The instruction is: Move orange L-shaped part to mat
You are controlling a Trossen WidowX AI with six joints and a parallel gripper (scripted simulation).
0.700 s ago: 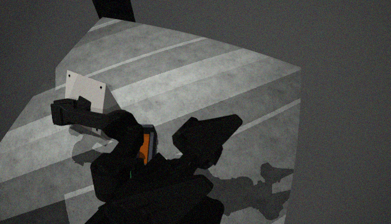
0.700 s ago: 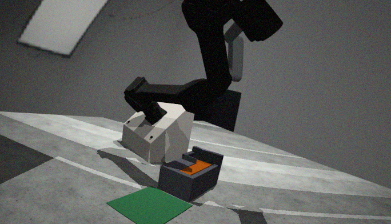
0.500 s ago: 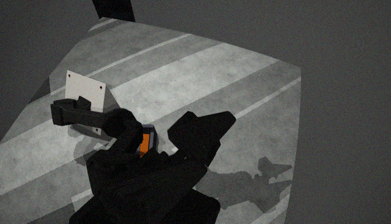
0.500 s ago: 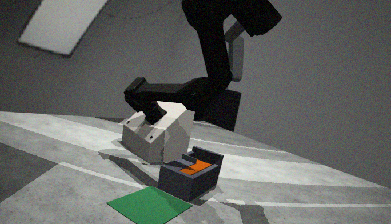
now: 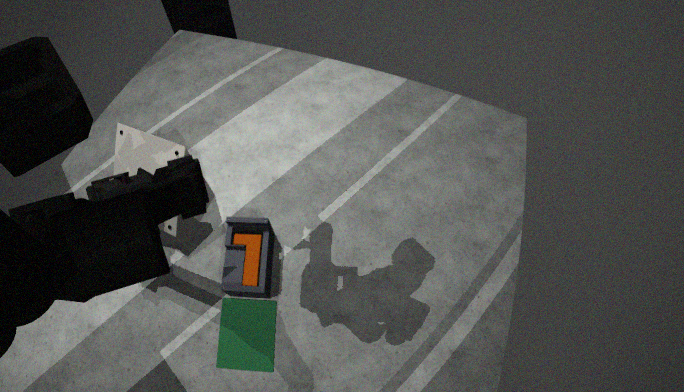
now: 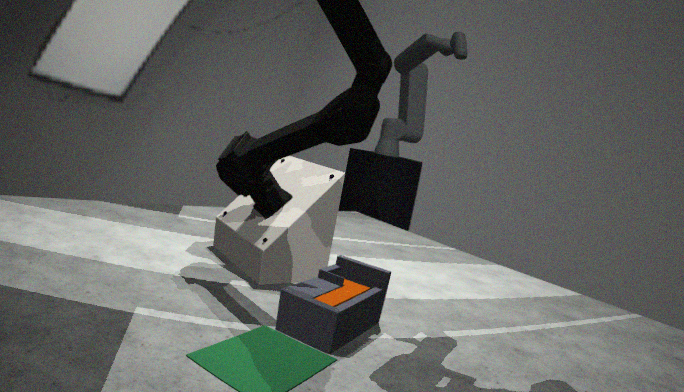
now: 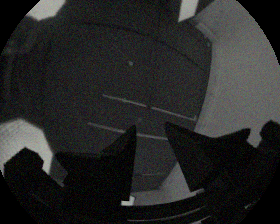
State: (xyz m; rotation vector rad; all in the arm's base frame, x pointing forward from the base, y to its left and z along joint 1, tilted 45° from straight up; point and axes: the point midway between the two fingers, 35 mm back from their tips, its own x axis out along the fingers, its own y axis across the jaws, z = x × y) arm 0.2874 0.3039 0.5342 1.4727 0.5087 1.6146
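Right now my gripper tip is 680 mm above the orange L-shaped part, 140 mm to the right of it and 80 mm past it. Also, from my gripper tip: green mat 750 mm below, 10 mm to the right, 10 mm behind.
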